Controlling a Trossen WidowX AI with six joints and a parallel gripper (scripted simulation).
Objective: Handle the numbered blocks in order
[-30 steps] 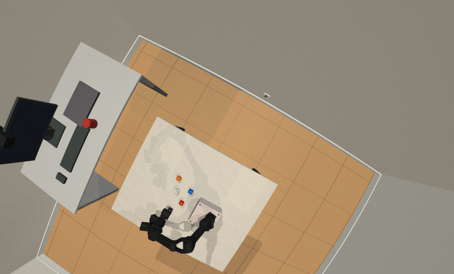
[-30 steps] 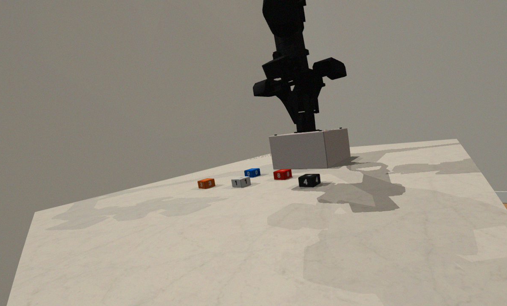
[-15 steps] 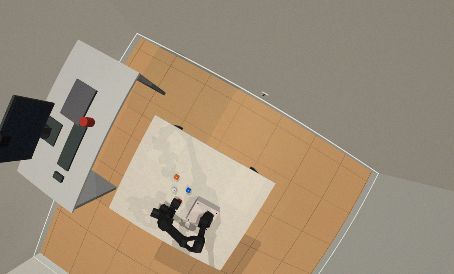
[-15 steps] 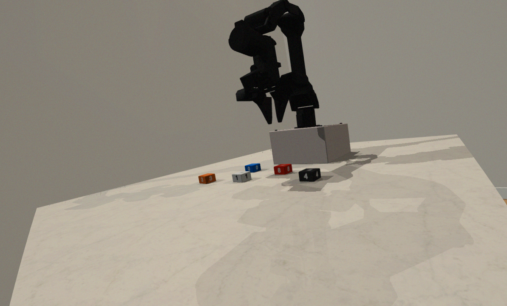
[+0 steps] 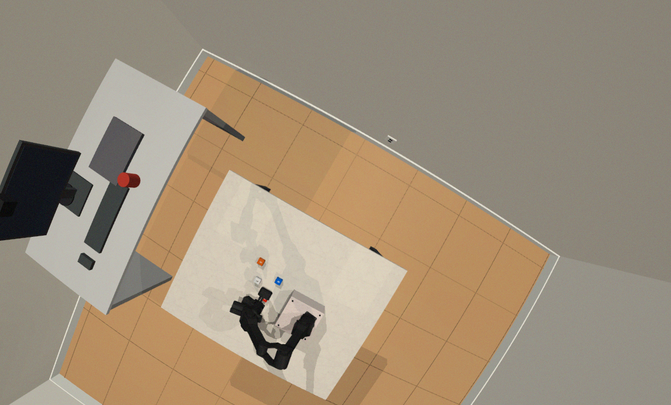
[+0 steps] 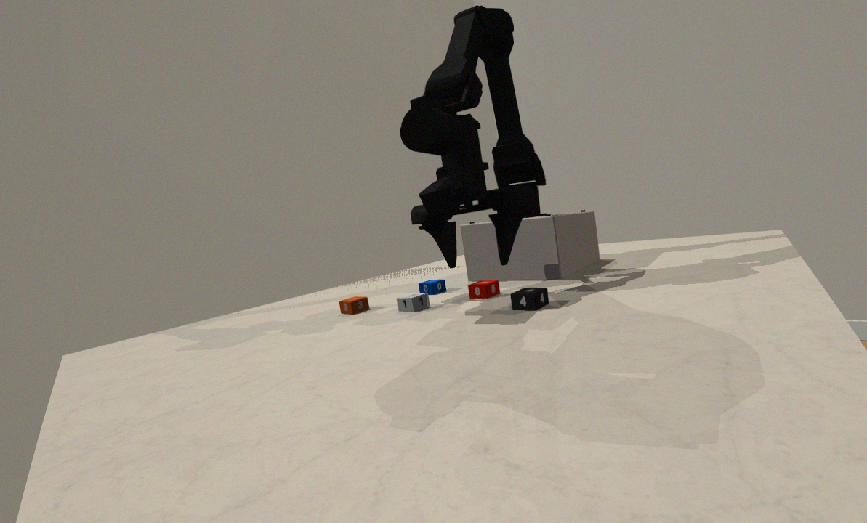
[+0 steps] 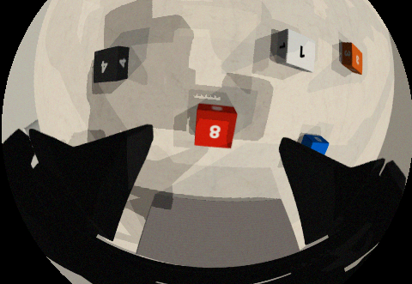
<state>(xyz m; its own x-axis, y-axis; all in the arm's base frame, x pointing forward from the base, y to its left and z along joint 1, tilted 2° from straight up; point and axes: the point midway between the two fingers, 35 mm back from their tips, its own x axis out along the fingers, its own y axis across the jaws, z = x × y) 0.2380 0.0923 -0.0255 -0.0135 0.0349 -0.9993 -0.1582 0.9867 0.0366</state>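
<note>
My gripper tip is now 10 mm past the red block and 30 mm above it. Also, from my gripper tip: blue block (10 mm behind, 120 mm to the right, 30 mm below); then black block (30 mm ahead, 110 mm to the left, 30 mm below); then white block (80 mm ahead, 50 mm to the right, 30 mm below).
</note>
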